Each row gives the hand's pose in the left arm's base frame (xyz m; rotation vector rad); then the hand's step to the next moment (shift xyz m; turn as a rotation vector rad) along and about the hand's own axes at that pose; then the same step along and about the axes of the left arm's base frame.
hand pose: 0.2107 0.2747 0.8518 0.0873 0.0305 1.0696
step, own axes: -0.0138 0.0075 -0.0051 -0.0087 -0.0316 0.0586
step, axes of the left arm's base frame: -0.0135 -0.0082 -0.0047 0.0274 -0.0260 0.0555
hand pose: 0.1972 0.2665 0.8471 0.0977 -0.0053 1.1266
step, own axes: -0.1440 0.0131 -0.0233 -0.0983 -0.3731 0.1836
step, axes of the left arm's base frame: -0.0748 -0.1223 -0.0299 0.3024 -0.2623 0.1494
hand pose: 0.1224 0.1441 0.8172 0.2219 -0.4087 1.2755
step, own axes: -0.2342 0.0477 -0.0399 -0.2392 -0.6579 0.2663
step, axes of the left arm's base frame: -0.0932 -0.1772 -0.1365 0.5279 -0.4985 0.1839
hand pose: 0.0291 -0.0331 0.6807 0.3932 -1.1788 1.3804
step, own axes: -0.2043 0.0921 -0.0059 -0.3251 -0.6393 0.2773
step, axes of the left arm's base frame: -0.0331 -0.0841 -0.2051 0.5263 -0.5494 0.1115
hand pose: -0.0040 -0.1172 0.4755 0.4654 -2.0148 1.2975
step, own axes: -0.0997 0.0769 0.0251 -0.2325 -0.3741 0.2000
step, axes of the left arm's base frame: 0.0133 0.0047 -0.1276 0.3242 -0.3581 0.0251
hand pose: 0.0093 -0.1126 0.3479 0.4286 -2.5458 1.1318
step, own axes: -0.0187 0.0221 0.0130 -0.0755 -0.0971 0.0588
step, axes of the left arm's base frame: 0.0060 0.0070 -0.0304 0.0967 -0.0960 -0.0040
